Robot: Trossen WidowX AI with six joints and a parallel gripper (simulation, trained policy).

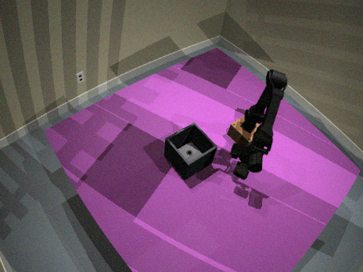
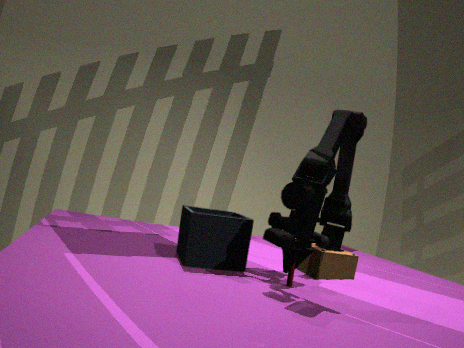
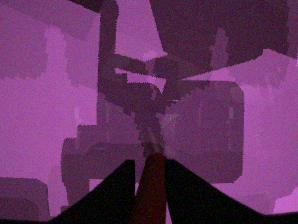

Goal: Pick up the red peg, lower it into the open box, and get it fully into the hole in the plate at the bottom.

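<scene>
My gripper tip is 220 mm to the left of the grey plate, 100 mm short of it and 10 mm below it. Also, from my gripper tip: red peg (10 mm to the left, 10 mm above).
</scene>
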